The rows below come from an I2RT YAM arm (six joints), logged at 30 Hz.
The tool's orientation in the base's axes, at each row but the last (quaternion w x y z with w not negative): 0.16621, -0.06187, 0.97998, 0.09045; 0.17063, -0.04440, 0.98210, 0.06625; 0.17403, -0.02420, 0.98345, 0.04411; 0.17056, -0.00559, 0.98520, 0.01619; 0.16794, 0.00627, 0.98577, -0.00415; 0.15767, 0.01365, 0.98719, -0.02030; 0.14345, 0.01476, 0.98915, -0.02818; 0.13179, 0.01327, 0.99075, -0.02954
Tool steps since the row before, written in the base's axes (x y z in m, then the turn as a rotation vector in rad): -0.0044, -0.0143, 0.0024, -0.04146, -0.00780, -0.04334; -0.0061, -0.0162, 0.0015, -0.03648, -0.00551, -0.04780; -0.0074, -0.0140, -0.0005, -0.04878, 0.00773, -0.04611; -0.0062, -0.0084, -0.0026, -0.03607, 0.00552, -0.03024; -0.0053, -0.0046, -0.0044, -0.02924, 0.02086, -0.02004; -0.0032, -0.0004, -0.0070, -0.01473, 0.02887, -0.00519; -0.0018, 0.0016, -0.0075, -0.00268, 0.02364, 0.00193; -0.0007, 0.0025, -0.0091, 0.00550, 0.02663, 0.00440
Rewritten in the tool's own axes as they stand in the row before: 0.0046, -0.0129, -0.0064, 0.05417, -0.00813, 0.02565; 0.0063, -0.0152, -0.0058, 0.05087, -0.00693, 0.03178; 0.0076, -0.0135, -0.0034, 0.06140, 0.00715, 0.02728; 0.0068, -0.0084, 0.0001, 0.04411, 0.00521, 0.01654; 0.0064, -0.0046, 0.0024, 0.03445, 0.02058, 0.00901; 0.0052, -0.0003, 0.0057, 0.01620, 0.02853, -0.00093; 0.0039, 0.0019, 0.0066, 0.00252, 0.02339, -0.00402; 0.0031, 0.0030, 0.0084, -0.00597, 0.02652, -0.00446
